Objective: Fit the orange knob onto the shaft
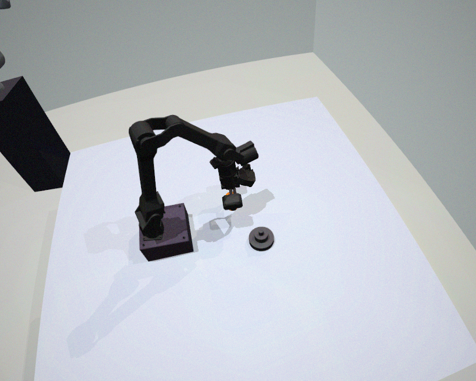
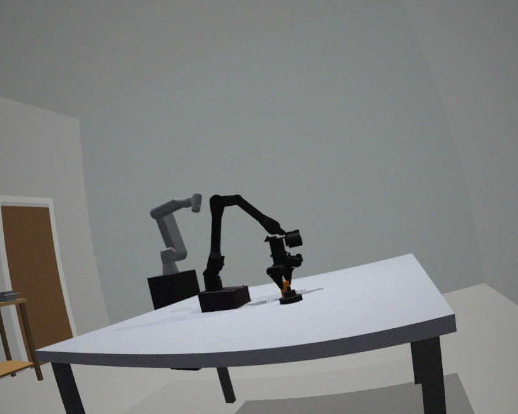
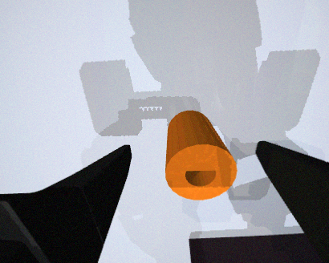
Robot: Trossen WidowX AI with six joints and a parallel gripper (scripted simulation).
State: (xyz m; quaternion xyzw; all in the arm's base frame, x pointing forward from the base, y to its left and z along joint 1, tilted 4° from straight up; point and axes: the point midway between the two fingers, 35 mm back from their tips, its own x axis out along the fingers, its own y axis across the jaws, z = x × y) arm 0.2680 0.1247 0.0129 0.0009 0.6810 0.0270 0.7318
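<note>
Right now my gripper tip is 10 mm above the orange knob. The rest, counted from my gripper tip: pedestal: 160 mm to the right, 80 mm ahead, 10 mm below.
</note>
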